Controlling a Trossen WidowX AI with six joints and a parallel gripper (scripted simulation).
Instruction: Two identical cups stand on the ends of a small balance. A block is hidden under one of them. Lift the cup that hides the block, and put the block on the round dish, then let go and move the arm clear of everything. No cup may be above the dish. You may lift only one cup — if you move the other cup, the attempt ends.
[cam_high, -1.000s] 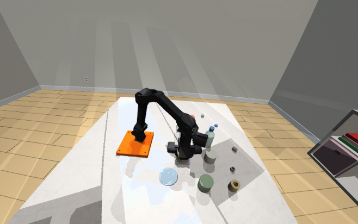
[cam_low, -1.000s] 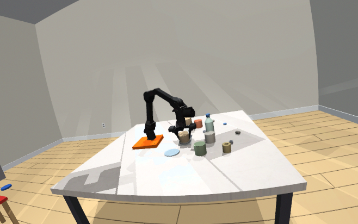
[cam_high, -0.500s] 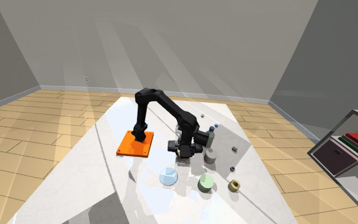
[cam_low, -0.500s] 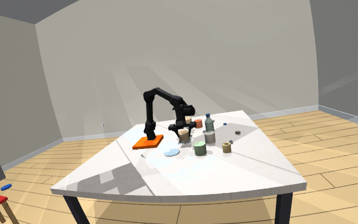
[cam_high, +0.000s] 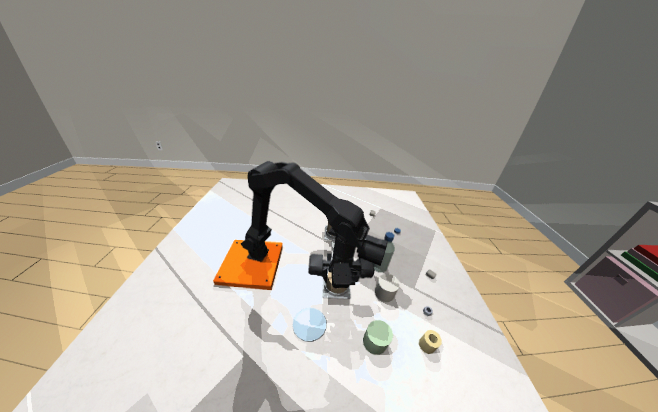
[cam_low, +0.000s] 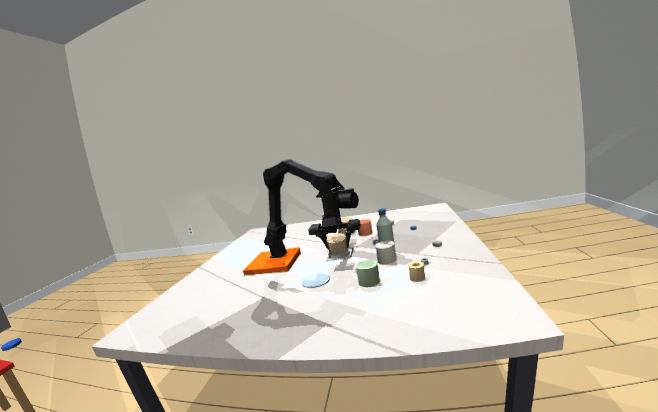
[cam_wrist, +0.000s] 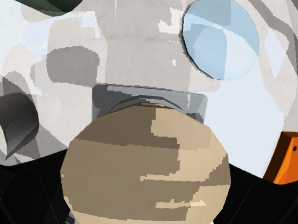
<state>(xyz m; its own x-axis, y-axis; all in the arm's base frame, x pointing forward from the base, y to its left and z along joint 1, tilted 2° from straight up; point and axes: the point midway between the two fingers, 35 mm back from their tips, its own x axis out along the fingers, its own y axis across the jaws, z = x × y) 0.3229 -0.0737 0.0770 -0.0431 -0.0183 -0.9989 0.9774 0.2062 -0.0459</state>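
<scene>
My gripper tip is 12 cm to the left of the light blue round dish, 7 cm above it and 6 cm past it. Round my gripper tip: white cylinder: 17 cm ahead, 7 cm to the left, 4 cm below; cup: 2 cm to the right, 1 cm above; green cylinder: 13 cm to the right, 12 cm ahead, 4 cm below.
</scene>
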